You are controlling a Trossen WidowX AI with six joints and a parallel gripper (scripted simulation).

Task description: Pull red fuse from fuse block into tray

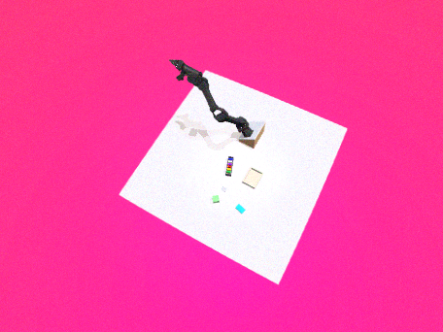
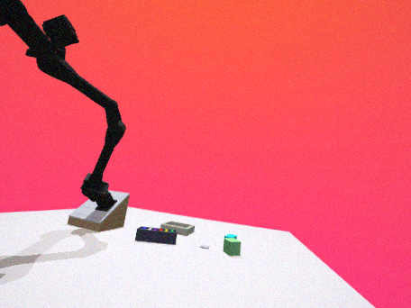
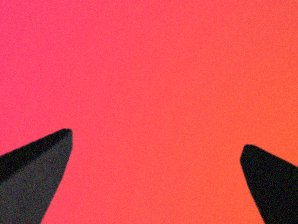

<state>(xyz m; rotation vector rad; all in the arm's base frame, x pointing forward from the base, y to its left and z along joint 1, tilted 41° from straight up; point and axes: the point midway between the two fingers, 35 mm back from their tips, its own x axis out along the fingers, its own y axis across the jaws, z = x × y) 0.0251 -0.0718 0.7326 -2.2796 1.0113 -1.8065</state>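
Now: the red fuse 58 cm below my gripper tip, 55 cm to the left of it and 26 cm ahead of it. From my gripper tip the other things lie so: purple fuse: 58 cm below, 55 cm to the left, 24 cm ahead; then white fuse: 58 cm below, 54 cm to the left, 22 cm ahead; then blue fuse: 58 cm below, 53 cm to the left, 20 cm ahead.
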